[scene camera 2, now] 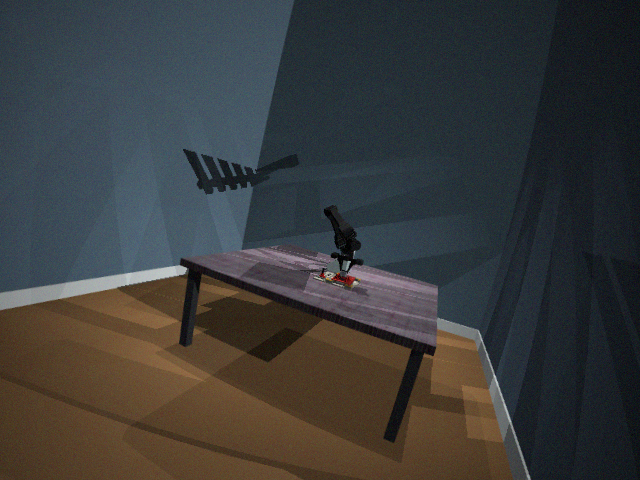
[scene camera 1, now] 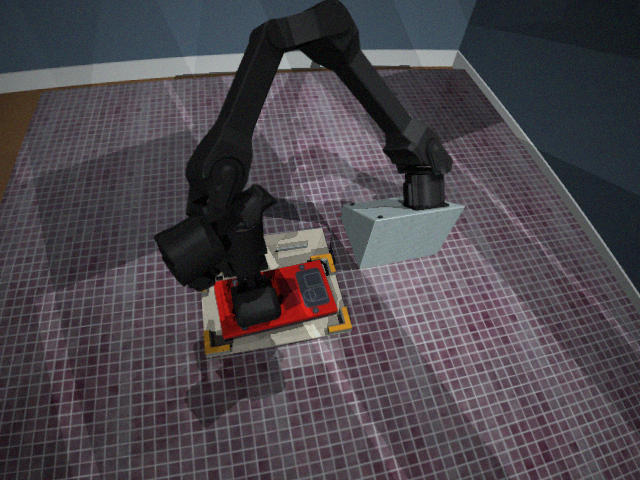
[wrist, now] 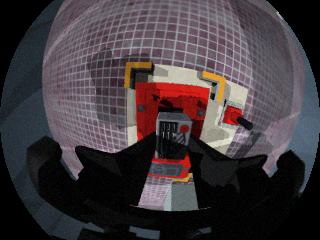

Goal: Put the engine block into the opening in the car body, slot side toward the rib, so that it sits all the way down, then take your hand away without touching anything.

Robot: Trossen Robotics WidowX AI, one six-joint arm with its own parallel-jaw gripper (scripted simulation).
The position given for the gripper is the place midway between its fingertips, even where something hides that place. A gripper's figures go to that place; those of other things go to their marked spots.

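Scene:
Gripper [wrist: 172, 136], 10 cm from the lens. Grey engine block [wrist: 173, 130], 9 cm from the lens. Red car body [wrist: 151, 98], 12 cm from the lens.

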